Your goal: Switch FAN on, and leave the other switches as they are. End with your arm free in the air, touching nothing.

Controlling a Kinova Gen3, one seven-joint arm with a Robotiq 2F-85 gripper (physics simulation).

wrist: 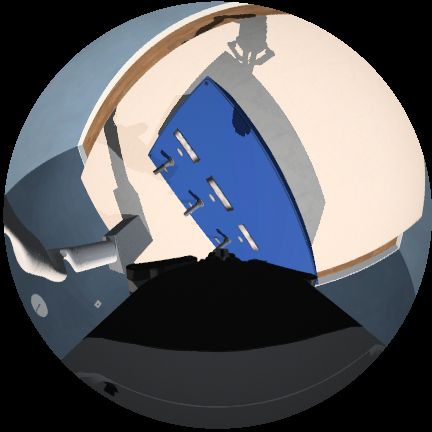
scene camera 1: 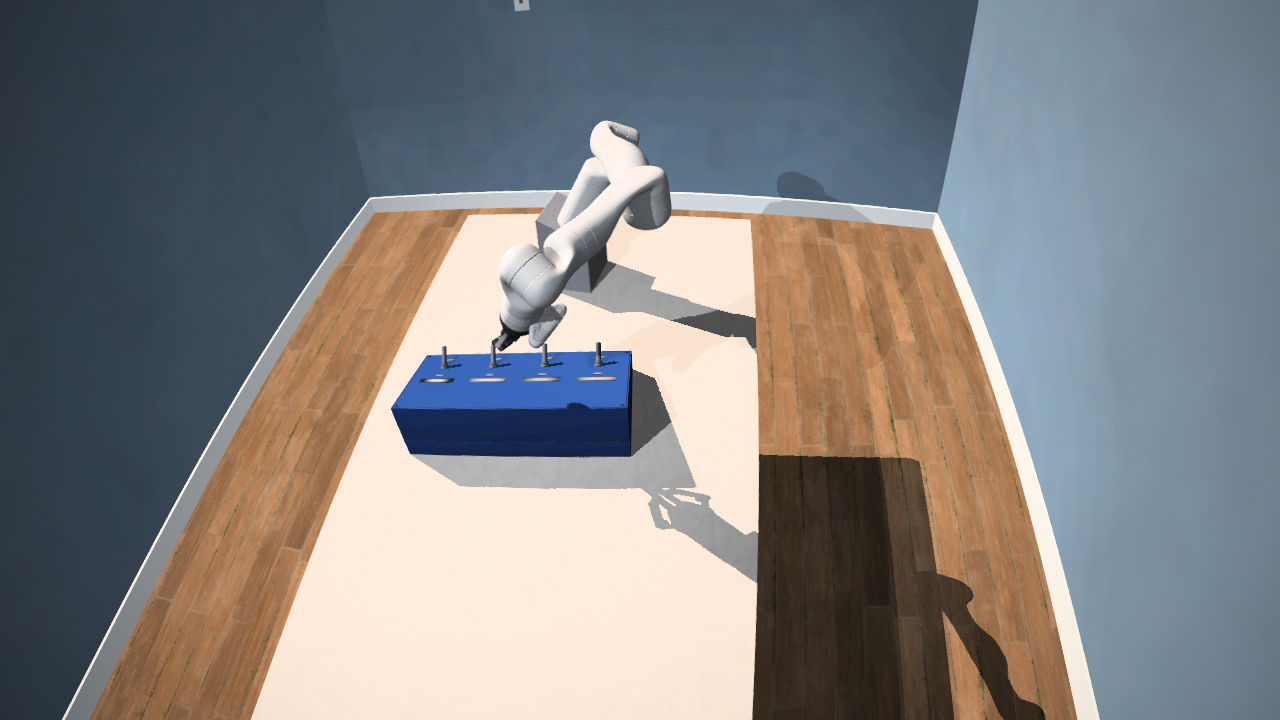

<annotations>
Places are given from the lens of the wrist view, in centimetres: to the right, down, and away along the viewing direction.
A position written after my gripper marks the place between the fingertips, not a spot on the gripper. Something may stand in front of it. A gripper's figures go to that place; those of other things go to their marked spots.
my gripper (wrist: 220,256): 0, 5, 17
blue switch box (wrist: 217,158): 0, -10, 26
</annotations>
